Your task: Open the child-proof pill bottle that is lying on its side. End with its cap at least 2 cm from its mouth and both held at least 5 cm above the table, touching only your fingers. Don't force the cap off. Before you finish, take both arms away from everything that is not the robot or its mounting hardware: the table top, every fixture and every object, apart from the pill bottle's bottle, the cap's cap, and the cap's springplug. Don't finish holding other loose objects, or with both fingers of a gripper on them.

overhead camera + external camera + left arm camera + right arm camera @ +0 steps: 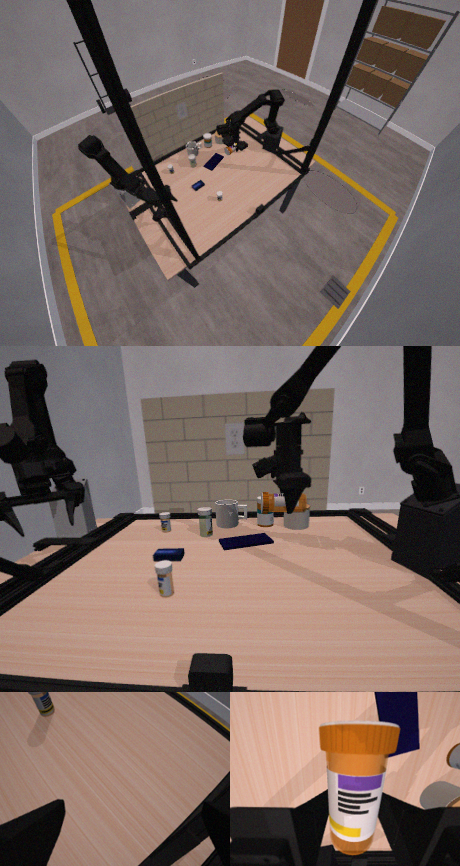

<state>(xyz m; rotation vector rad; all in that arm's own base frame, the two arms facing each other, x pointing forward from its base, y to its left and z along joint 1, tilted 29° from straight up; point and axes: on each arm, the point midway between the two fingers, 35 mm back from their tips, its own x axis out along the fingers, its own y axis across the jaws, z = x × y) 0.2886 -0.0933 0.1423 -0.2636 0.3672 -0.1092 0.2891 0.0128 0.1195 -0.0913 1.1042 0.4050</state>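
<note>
My left hand is 23 cm short of the white push-and-turn cap, 44 cm to the left of it and 1 cm above it. Round my left hand: brick panel 58 cm ahead, 27 cm to the right, 8 cm above.
My right hand is 5 cm to the right of the white push-and-turn cap, 1 cm past it and 1 cm above it. Also, from my right hand: brick panel: 33 cm ahead, 22 cm to the left, 8 cm above.
</note>
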